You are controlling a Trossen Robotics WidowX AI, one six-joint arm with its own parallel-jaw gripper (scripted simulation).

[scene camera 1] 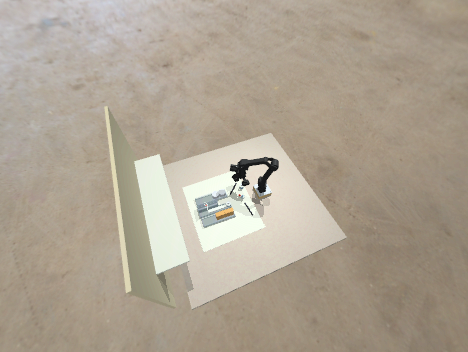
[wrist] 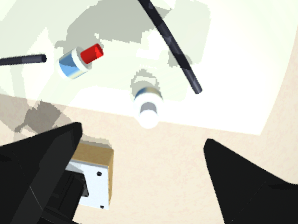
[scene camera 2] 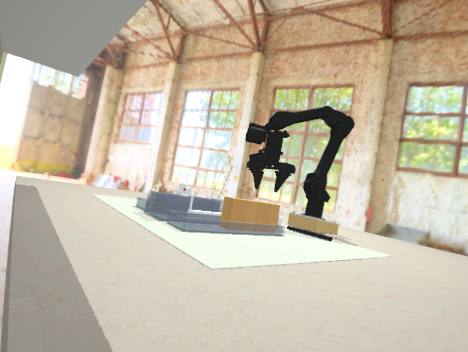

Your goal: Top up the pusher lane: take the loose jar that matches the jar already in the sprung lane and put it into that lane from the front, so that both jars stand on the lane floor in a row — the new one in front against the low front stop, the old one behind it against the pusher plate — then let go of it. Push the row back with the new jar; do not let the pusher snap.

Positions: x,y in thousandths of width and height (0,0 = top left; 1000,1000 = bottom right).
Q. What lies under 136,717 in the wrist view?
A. My gripper.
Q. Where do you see a shelf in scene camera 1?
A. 360,703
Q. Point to a grey lane rack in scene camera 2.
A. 339,581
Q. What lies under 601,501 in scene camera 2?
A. My gripper.
